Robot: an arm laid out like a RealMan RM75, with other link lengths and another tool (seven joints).
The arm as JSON. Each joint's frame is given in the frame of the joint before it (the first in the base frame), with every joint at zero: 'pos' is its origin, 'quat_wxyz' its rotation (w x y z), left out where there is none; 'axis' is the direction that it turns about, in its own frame. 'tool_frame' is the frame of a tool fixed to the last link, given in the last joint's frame.
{
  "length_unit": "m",
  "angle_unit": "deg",
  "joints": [
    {
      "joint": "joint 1",
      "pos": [
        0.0,
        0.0,
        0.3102
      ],
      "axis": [
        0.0,
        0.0,
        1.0
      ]
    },
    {
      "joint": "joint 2",
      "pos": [
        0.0,
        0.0,
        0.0
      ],
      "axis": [
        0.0,
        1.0,
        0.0
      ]
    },
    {
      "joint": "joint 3",
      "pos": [
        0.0,
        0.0,
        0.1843
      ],
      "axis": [
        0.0,
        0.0,
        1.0
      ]
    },
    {
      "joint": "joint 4",
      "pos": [
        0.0,
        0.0,
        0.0
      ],
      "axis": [
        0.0,
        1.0,
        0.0
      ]
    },
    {
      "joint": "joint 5",
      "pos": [
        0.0,
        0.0,
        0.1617
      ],
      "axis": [
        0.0,
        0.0,
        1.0
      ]
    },
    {
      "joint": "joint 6",
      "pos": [
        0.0,
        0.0,
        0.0
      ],
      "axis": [
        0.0,
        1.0,
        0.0
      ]
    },
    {
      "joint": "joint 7",
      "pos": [
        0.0,
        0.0,
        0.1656
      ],
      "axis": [
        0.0,
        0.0,
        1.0
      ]
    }
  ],
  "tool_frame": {
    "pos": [
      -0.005,
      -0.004,
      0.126
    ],
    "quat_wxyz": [
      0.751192,
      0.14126,
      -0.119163,
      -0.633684
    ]
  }
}
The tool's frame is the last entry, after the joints.
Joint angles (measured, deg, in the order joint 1, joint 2, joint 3, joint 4, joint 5, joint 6, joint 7), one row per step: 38.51 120.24 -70.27 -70.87 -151.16 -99.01 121.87; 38.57 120.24 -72.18 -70.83 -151.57 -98.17 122.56; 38.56 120.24 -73.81 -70.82 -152.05 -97.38 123.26; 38.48 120.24 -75.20 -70.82 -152.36 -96.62 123.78; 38.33 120.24 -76.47 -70.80 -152.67 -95.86 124.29; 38.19 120.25 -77.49 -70.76 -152.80 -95.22 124.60; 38.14 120.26 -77.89 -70.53 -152.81 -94.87 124.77; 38.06 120.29 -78.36 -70.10 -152.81 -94.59 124.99; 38.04 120.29 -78.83 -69.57 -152.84 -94.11 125.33; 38.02 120.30 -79.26 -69.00 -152.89 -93.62 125.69
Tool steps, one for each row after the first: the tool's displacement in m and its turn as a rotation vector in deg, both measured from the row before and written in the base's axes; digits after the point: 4 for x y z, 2 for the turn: 0.0025 0.0007 -0.0014 -0.18 -1.28 0.71; 0.0028 0.0009 -0.0009 0.02 -1.18 0.52; 0.0021 0.0009 -0.0010 0.04 -0.88 0.51; 0.0023 0.0008 -0.0009 0.10 -0.80 0.39; 0.0014 0.0005 -0.0011 0.01 -0.51 0.39; 0.0009 -0.0002 -0.0009 -0.02 -0.16 -0.01; 0.0017 -0.0016 -0.0014 -0.21 -0.21 -0.25; 0.0018 -0.0007 -0.0013 -0.01 -0.23 -0.28; 0.0019 -0.0007 -0.0013 0.02 -0.23 -0.34
